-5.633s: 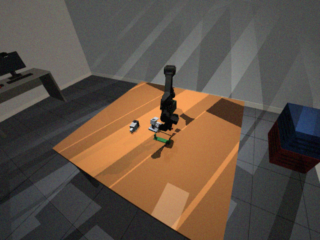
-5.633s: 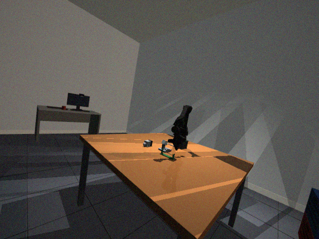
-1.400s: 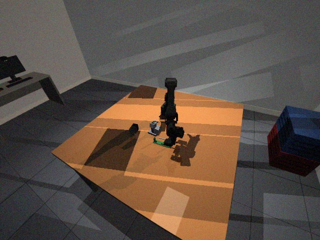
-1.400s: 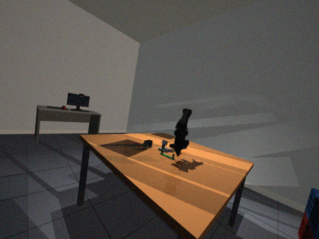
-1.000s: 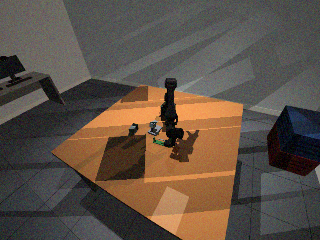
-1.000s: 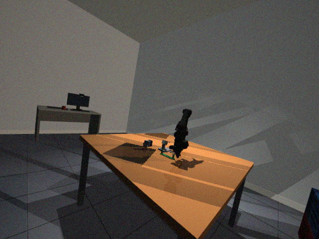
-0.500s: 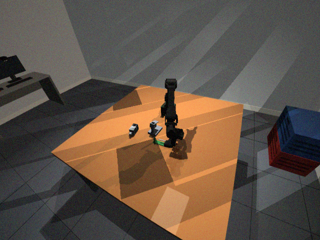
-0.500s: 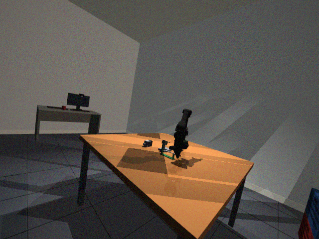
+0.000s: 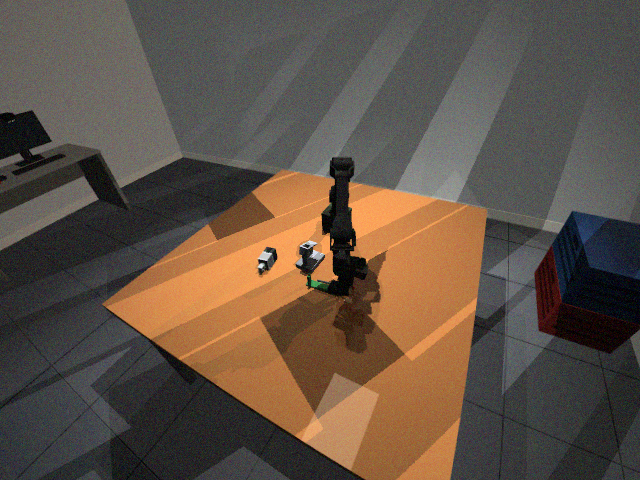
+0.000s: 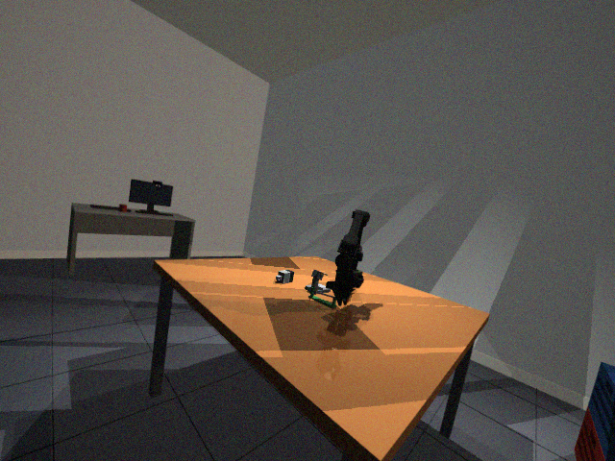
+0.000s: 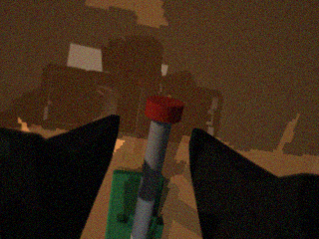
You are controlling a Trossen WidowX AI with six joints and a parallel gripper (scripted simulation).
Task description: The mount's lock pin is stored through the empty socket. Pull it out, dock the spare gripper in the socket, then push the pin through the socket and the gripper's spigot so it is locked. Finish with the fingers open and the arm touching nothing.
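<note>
The green mount is 10 mm ahead of my gripper tip and 100 mm to the right of it. Also, from my gripper tip: spare gripper (10 mm ahead, 380 mm to the right).
</note>
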